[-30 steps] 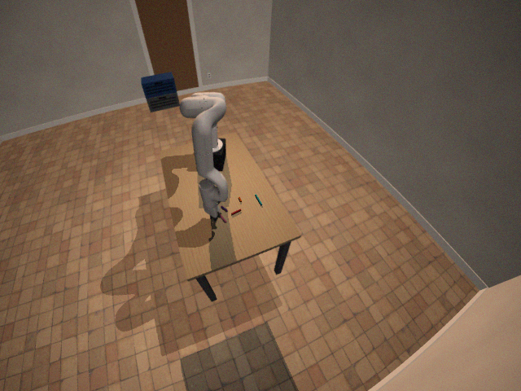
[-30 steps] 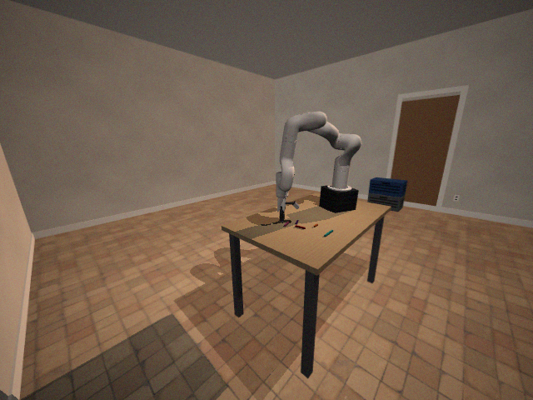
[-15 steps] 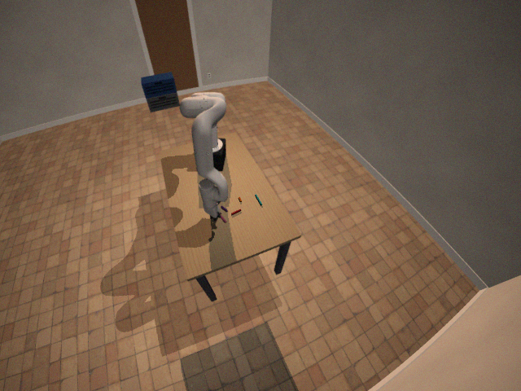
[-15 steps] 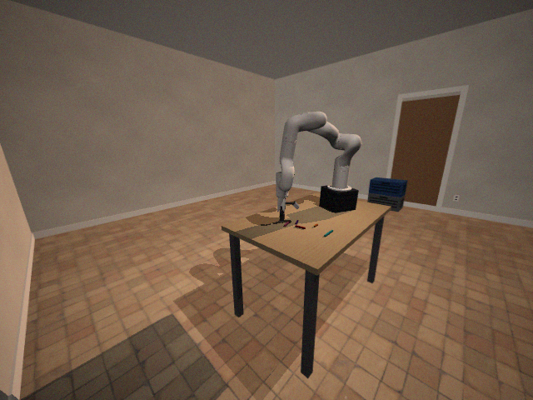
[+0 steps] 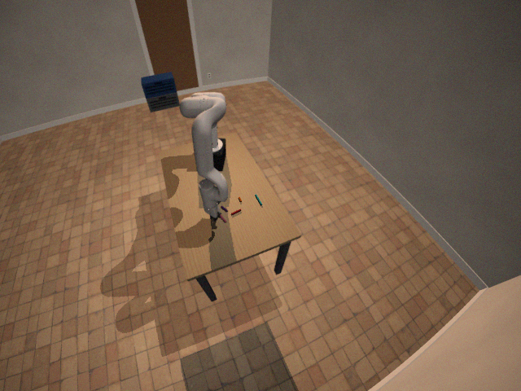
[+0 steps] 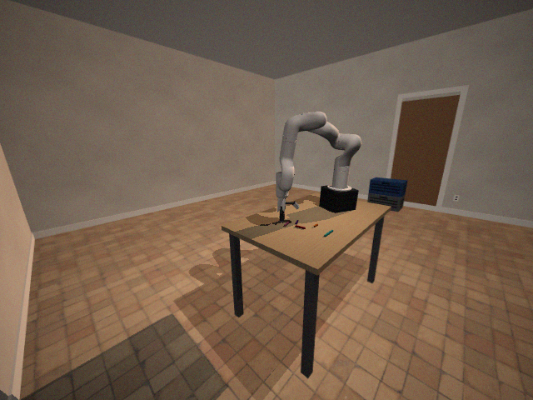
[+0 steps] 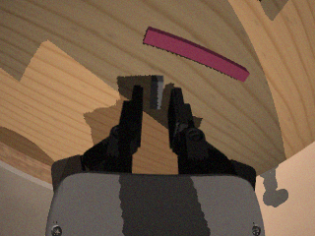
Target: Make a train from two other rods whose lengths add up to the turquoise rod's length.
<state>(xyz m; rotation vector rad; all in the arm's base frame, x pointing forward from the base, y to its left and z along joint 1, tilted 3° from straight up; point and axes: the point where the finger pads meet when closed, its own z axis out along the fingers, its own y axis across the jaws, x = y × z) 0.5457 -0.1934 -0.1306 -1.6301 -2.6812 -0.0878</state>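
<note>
My hand is 30 mm above the grey rod. From my hand the other things lie so: purple rod 50 mm behind, 90 mm to the left, 30 mm below; pink rod 10 mm ahead, 50 mm to the left, 30 mm below; red rod 10 mm ahead, 150 mm to the left, 30 mm below.
</note>
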